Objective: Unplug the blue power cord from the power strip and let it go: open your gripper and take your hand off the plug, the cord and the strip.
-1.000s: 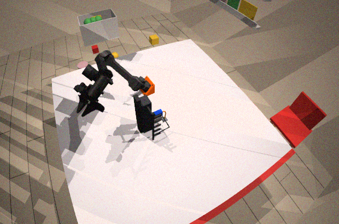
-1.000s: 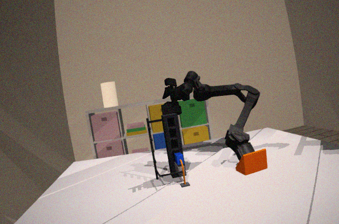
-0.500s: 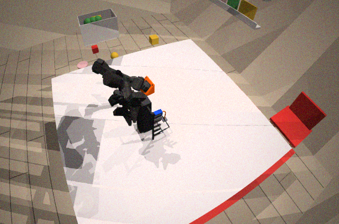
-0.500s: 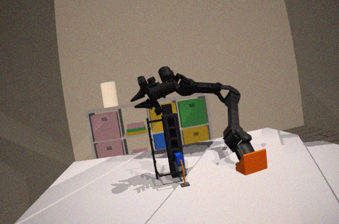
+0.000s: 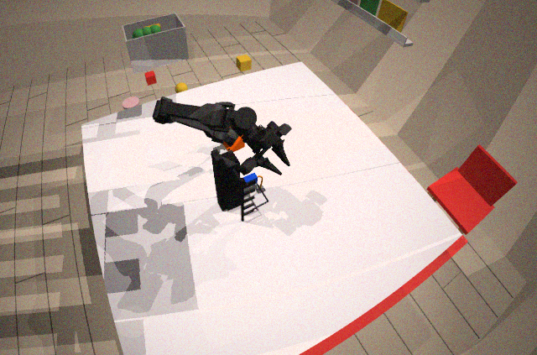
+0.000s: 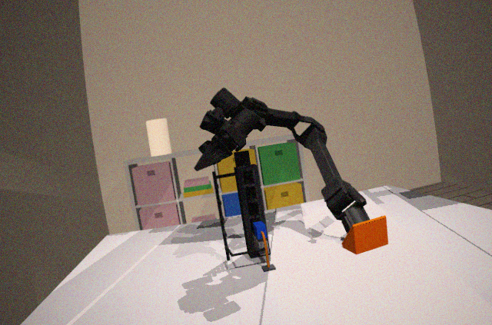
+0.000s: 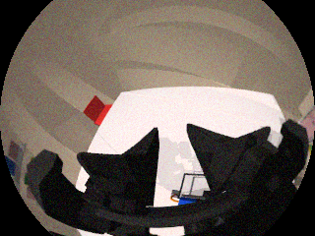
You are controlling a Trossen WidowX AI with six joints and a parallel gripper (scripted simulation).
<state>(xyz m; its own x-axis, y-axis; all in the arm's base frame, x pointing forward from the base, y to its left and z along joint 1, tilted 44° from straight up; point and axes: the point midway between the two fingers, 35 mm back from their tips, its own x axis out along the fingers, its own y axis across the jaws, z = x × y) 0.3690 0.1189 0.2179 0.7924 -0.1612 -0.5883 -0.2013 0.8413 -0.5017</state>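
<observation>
My gripper tip is 180 mm above the blue plug, 130 mm past it and 40 mm to the left of it.
</observation>
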